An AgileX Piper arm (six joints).
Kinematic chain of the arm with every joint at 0, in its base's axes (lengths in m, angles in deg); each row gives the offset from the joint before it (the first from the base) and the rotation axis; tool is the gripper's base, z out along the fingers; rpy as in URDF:
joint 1: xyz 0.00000 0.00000 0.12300 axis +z
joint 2: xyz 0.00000 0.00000 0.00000 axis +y
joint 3: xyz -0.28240 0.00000 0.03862 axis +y
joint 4: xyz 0.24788 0.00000 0.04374 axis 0.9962 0 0.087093
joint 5: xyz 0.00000 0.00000 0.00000 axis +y
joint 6: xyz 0.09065 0.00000 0.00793 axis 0.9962 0 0.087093
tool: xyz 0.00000 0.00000 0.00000 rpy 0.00 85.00 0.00
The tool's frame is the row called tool.
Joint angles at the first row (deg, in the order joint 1, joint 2, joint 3, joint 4, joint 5, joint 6):
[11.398, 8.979, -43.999, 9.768, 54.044, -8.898]
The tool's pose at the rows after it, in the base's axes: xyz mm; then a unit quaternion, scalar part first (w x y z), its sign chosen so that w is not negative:
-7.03 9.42 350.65 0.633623 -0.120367 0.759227 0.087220
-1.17 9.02 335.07 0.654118 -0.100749 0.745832 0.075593
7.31 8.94 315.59 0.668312 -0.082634 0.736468 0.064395
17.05 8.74 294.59 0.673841 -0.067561 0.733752 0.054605
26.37 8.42 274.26 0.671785 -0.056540 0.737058 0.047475
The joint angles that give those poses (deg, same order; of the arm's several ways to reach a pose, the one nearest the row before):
[10.102, 6.511, -40.173, 8.729, 49.540, -8.093]
[8.498, 4.036, -35.216, 8.250, 44.150, -7.812]
[6.833, 1.827, -29.524, 8.100, 38.648, -7.742]
[5.404, 0.292, -23.900, 8.055, 33.814, -7.721]
[4.394, -0.503, -18.892, 8.059, 29.985, -7.712]

